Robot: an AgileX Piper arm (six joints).
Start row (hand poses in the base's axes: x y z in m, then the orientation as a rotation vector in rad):
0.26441 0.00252 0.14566 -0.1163 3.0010 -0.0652
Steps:
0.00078 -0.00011 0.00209 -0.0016 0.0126 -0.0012
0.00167 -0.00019 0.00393 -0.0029 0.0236 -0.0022
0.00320 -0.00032 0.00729 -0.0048 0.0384 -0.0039
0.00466 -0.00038 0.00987 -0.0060 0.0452 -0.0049
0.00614 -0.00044 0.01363 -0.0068 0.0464 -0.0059
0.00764 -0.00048 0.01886 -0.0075 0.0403 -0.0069
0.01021 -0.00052 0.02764 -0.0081 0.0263 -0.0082
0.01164 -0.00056 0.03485 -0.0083 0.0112 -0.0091
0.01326 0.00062 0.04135 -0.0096 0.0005 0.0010
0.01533 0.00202 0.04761 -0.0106 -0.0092 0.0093
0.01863 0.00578 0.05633 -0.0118 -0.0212 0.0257
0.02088 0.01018 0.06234 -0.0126 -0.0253 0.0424
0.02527 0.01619 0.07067 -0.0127 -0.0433 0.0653
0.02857 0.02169 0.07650 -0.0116 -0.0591 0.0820
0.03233 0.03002 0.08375 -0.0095 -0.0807 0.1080
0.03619 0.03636 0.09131 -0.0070 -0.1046 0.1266
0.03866 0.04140 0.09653 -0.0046 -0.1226 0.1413
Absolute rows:
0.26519 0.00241 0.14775 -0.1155 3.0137 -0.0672
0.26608 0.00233 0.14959 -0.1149 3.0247 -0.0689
0.26761 0.00220 0.15295 -0.1135 3.0396 -0.0714
0.26907 0.00214 0.15553 -0.1125 3.0465 -0.0731
0.27055 0.00208 0.15929 -0.1112 3.0478 -0.0743
0.27205 0.00204 0.16452 -0.1093 3.0418 -0.0757
0.27462 0.00200 0.17330 -0.1065 3.0279 -0.0773
0.27605 0.00196 0.18051 -0.1042 3.0129 -0.0782
0.27767 0.00314 0.18701 -0.1188 3.0014 -0.0795
0.27974 0.00454 0.19327 -0.1307 2.9910 -0.0805
0.28304 0.00830 0.20199 -0.1544 2.9776 -0.0810
0.28529 0.01270 0.20800 -0.1790 2.9718 -0.0805
0.28968 0.01871 0.21633 -0.2113 2.9513 -0.0789
0.29298 0.02421 0.22216 -0.2342 2.9334 -0.0761
0.29674 0.03254 0.22941 -0.2697 2.9083 -0.0711
0.30060 0.03888 0.23697 -0.2937 2.8816 -0.0664
0.30307 0.04392 0.24219 -0.3125 2.8613 -0.0620

